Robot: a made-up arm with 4 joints. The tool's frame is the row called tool. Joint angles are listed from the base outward.
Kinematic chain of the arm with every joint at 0, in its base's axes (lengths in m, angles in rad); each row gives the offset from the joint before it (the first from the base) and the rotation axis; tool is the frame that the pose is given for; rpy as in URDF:
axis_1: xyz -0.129 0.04 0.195 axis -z
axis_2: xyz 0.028 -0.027 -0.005 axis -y
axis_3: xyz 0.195 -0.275 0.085 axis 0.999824 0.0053 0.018
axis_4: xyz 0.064 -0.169 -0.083 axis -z
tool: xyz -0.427 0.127 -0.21 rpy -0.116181 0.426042 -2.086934
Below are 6 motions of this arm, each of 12 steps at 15 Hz.
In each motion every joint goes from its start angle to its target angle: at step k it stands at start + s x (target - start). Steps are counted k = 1, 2, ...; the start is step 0. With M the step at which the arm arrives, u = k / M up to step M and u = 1 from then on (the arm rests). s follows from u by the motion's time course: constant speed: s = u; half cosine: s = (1 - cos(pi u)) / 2; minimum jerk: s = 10 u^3 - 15 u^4 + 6 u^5.
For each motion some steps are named. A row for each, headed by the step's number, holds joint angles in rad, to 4 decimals.
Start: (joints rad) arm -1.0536 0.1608 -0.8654 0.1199
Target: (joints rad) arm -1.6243 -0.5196 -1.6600 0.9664
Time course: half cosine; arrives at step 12
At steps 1, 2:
1: -1.0633 0.1492 -0.8789 0.1343
2: -1.0918 0.1152 -0.9186 0.1766

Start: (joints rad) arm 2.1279 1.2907 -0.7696 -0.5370
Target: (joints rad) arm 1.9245 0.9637 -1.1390 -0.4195
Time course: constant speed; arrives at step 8
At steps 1, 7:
1: 2.1025 1.2498 -0.8158 -0.5223
7: 1.9499 1.0046 -1.0928 -0.4342

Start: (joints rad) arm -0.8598 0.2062 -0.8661 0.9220
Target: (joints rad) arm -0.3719 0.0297 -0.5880 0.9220
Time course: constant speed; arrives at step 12
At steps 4, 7, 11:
4: -0.6972 0.1474 -0.7734 0.9220
7: -0.5752 0.1032 -0.7039 0.9220
11: -0.4126 0.0444 -0.6112 0.9220

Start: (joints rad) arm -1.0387 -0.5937 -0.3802 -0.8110
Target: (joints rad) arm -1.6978 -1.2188 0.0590 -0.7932
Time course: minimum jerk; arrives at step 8
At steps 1, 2, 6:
1: -1.0493 -0.6037 -0.3731 -0.8107
2: -1.1069 -0.6584 -0.3347 -0.8092
6: -1.6296 -1.1541 0.0135 -0.7950

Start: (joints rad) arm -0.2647 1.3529 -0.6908 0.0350
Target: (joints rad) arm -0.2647 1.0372 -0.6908 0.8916
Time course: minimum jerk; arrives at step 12
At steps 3, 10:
3: -0.2647 1.3202 -0.6908 0.1237
10: -0.2647 1.0484 -0.6908 0.8612

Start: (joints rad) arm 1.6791 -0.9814 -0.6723 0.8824
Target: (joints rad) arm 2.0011 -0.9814 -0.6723 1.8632
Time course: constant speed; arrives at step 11
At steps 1, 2, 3, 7, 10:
1: 1.7084 -0.9814 -0.6723 0.9716
2: 1.7376 -0.9814 -0.6723 1.0607
3: 1.7669 -0.9814 -0.6723 1.1499
7: 1.8840 -0.9814 -0.6723 1.5065
10: 1.9718 -0.9814 -0.6723 1.7740

